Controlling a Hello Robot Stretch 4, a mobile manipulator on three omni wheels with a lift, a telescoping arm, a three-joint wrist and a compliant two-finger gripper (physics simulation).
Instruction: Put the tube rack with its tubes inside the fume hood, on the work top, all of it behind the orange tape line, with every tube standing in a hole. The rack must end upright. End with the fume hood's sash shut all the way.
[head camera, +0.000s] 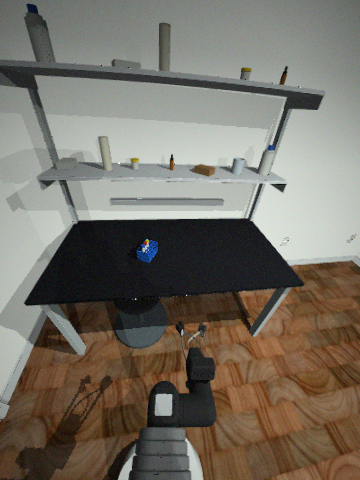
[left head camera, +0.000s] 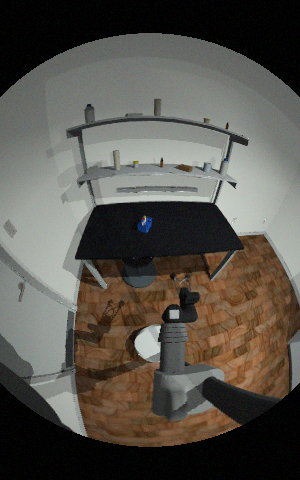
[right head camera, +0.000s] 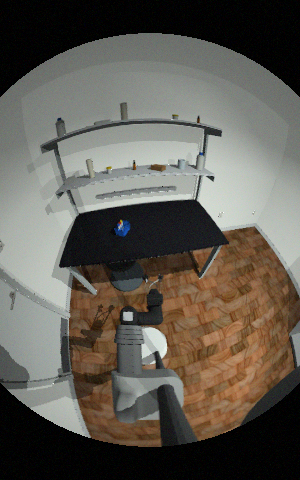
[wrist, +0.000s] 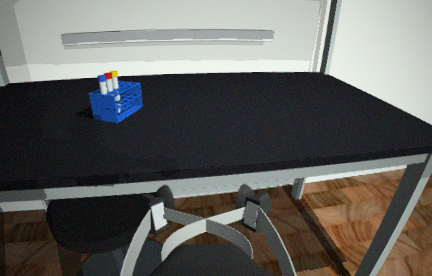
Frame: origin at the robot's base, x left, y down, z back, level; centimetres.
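Where they show: gripper, between the fingertips: (head camera: 190, 323) (left head camera: 179, 273) (right head camera: 152, 274) (wrist: 204, 200); robot's base, origin of its link: (left head camera: 154, 342) (right head camera: 146, 344).
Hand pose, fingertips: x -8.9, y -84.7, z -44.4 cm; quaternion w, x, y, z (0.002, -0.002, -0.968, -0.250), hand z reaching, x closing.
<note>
Each offset is from my fingertips to the top centre of the thing. Level surfaces: height alone.
The blue tube rack @[dx +24.3, dy +3.7, dz -50.7 cm] (head camera: 148, 251) (left head camera: 145, 225) (right head camera: 122, 229) (wrist: 116, 102) stands upright on the black table, left of its middle. Three tubes with blue, red and yellow caps stand upright in it, seen best in the wrist view. My gripper (head camera: 191, 328) (left head camera: 180, 276) (right head camera: 153, 278) (wrist: 204, 200) is open and empty, in front of the table's front edge, to the right of the rack and apart from it. The fume hood, its sash and the orange tape line do not show in these views.
The black table @[dy +11.3 cm] (head camera: 210, 255) (wrist: 260, 115) has grey legs. A dark stool (head camera: 141, 322) (wrist: 95, 225) stands under its left half. Two shelves (head camera: 150, 172) (head camera: 200, 80) above the table hold bottles, jars and a brown block @[dx -9.5, dy -38.4, dz -80.8 cm] (head camera: 204, 170). A wall stands at the left.
</note>
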